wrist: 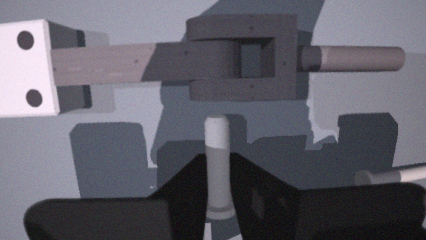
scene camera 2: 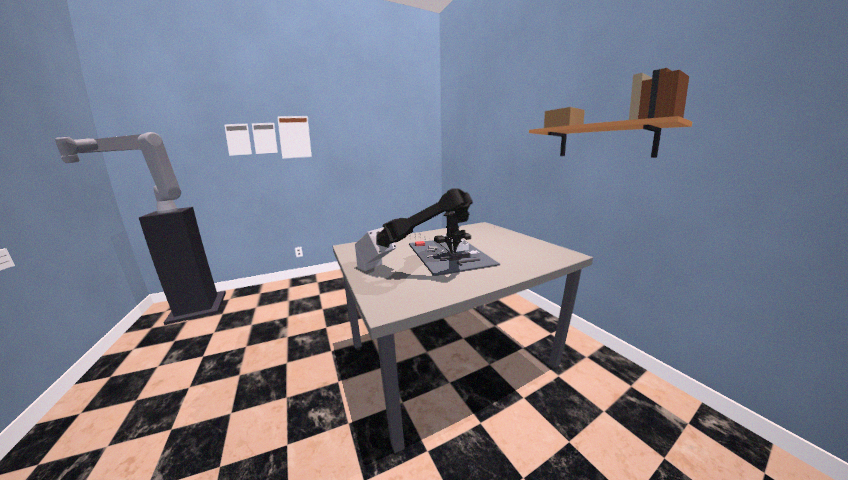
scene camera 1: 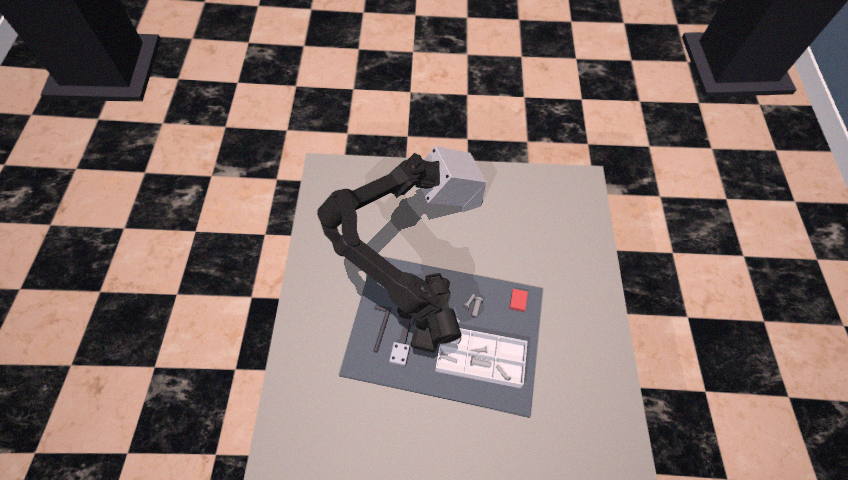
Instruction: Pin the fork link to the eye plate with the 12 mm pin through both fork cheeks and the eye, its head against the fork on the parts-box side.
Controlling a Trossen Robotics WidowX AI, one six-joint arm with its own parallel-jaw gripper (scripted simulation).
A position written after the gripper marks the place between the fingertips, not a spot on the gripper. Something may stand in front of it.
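Note:
You've got the gripper (scene camera 1: 426,324), and the wrist view has it too (wrist: 217,161). There's a white parts box (scene camera 1: 510,354), and there's a dark fork link (wrist: 281,58) as well. An eye plate (wrist: 191,60) shows too, and so does a grey mat (wrist: 129,139).

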